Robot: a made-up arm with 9 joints. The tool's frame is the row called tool. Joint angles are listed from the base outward.
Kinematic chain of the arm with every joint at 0, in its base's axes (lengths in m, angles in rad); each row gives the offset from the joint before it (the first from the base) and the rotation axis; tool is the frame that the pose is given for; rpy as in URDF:
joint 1: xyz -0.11 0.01 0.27 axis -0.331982 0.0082 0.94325
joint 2: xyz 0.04 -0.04 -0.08 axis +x
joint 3: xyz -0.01 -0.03 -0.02 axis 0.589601 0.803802 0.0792
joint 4: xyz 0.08 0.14 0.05 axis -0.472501 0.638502 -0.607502
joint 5: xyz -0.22 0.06 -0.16 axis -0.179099 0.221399 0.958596
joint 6: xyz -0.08 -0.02 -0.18 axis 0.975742 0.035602 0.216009
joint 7: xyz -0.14 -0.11 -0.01 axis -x
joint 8: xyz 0 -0.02 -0.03 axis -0.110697 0.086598 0.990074
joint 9: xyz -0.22 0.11 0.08 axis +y
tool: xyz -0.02 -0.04 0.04 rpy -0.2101 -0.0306 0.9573
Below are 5 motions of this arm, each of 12 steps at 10 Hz.
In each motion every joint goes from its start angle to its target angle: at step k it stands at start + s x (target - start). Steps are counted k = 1, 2, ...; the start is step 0. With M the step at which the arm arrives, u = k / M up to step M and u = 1 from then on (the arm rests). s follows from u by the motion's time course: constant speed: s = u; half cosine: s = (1 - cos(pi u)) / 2; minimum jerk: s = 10 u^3 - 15 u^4 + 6 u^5.
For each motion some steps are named. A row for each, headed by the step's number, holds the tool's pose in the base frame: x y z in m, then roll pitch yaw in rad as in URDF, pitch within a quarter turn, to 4 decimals.
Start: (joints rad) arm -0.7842 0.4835 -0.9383 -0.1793 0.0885 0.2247 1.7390 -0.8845 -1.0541
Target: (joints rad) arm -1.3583 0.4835 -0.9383 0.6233 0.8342 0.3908 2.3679 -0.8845 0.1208
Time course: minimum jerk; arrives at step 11
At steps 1, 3, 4, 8, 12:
1: 0.0676 0.1196 -0.5455 -2.8165 -0.3426 -0.1096
3: 0.0127 0.1516 -0.5386 -2.6875 -0.2712 -0.2490
4: -0.0378 0.1950 -0.5209 -2.5620 -0.1899 -0.3876
8: -0.1348 0.4441 -0.3028 -2.0781 0.2634 -0.9687
12: -0.1240 0.4838 -0.2381 -1.9963 0.3651 -1.0776

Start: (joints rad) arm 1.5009 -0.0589 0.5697 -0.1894 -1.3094 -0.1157 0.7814 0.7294 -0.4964
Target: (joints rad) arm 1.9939 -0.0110 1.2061 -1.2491 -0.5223 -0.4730 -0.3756 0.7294 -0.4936
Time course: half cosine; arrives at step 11
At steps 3, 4, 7, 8, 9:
3: -0.5762 -0.4214 0.3612 0.0418 0.5692 2.3429
4: -0.5018 -0.4758 0.4126 0.1023 0.3528 2.4269
7: -0.2514 -0.5998 0.4487 0.2922 -0.3967 2.4410
8: -0.2036 -0.6226 0.4260 0.3836 -0.5950 2.3610
9: -0.1782 -0.6381 0.4021 0.4830 -0.7369 2.2605

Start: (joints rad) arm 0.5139 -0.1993 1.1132 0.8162 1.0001 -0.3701 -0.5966 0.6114 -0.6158
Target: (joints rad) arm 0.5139 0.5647 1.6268 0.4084 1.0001 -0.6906 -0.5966 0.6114 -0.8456
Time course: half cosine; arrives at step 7
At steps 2, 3, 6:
2: 0.0717 -0.3318 0.5741 1.4105 -0.7009 1.4658
3: 0.1041 -0.4007 0.4795 1.6082 -0.9153 1.2567
6: 0.1036 -0.4805 0.1750 2.8289 -1.0089 -0.0572

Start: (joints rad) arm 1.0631 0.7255 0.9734 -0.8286 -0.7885 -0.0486 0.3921 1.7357 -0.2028
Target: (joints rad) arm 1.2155 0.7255 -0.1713 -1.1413 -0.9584 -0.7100 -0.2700 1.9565 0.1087
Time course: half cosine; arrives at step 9
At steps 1, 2, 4, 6, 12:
1: -0.4546 -0.3616 0.2823 -0.9817 -1.1920 -2.5898
2: -0.4713 -0.3500 0.2361 -0.9148 -1.0962 -2.6677
4: -0.4915 -0.3023 0.0725 -0.8263 -0.7556 -2.7973
6: -0.4474 -0.2320 -0.1041 -0.8177 -0.3560 -2.8669
12: -0.3749 -0.1693 -0.2127 -0.8411 -0.0550 -2.9096

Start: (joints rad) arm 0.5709 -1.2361 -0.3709 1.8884 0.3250 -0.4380 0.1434 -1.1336 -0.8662
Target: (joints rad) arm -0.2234 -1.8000 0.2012 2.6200 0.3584 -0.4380 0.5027 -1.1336 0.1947
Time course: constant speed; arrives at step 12
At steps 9, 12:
9: -0.1840 -0.0888 -0.5480 -1.9153 -1.3099 -2.4483
12: -0.1585 -0.0863 -0.5577 -1.0616 -1.1711 2.6937

